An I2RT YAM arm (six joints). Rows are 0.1 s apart.
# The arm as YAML. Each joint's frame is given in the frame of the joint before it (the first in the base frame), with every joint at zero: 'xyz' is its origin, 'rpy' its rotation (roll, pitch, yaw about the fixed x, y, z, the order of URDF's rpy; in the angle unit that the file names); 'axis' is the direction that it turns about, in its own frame. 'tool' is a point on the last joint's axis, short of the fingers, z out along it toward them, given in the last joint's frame.
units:
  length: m
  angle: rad
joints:
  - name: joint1
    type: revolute
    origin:
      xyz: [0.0, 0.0, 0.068]
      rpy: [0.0, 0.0, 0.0]
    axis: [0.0, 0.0, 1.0]
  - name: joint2
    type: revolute
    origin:
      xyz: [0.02, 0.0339, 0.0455]
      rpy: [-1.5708, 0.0, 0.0]
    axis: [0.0, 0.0, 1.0]
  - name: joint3
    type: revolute
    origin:
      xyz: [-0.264, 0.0, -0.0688]
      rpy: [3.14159, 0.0, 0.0]
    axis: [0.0, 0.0, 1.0]
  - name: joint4
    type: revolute
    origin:
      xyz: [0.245, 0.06, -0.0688]
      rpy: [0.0, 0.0, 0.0]
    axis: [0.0, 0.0, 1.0]
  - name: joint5
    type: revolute
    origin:
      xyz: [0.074, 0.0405, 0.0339]
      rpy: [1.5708, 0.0, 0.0]
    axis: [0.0, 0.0, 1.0]
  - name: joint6
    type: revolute
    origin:
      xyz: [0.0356, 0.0, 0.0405]
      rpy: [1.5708, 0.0, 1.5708]
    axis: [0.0, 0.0, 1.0]
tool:
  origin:
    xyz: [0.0, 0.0, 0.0]
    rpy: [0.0, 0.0, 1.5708]
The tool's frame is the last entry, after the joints.
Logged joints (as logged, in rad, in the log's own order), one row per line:
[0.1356, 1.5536, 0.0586, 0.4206, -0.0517, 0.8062]
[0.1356, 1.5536, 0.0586, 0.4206, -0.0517, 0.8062]
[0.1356, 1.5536, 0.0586, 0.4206, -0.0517, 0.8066]
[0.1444, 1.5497, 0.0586, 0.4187, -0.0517, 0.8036]
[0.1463, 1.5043, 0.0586, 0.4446, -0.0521, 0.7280]
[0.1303, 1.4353, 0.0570, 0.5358, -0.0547, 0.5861]
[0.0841, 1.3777, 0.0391, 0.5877, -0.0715, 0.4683]
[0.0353, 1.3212, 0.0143, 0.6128, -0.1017, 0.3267]
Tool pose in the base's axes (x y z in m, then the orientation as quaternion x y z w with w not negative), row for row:
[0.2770, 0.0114, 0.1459, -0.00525, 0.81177, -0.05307, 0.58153]
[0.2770, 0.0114, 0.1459, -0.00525, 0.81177, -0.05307, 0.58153]
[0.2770, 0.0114, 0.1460, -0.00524, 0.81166, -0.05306, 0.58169]
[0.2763, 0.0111, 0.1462, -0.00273, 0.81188, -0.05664, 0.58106]
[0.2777, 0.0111, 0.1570, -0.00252, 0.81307, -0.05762, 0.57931]
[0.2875, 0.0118, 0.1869, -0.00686, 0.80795, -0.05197, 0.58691]
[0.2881, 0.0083, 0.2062, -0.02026, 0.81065, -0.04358, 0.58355]
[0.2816, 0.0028, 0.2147, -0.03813, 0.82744, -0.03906, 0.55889]
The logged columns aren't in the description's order. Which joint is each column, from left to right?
Columns, left to right: joint5, joint2, joint1, joint3, joint6, joint4.
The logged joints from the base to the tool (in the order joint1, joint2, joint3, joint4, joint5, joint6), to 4 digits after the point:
[0.0586, 1.5536, 0.4206, 0.8062, 0.1356, -0.0517]
[0.0586, 1.5536, 0.4206, 0.8062, 0.1356, -0.0517]
[0.0586, 1.5536, 0.4206, 0.8066, 0.1356, -0.0517]
[0.0586, 1.5497, 0.4187, 0.8036, 0.1444, -0.0517]
[0.0586, 1.5043, 0.4446, 0.7280, 0.1463, -0.0521]
[0.0570, 1.4353, 0.5358, 0.5861, 0.1303, -0.0547]
[0.0391, 1.3777, 0.5877, 0.4683, 0.0841, -0.0715]
[0.0143, 1.3212, 0.6128, 0.3267, 0.0353, -0.1017]

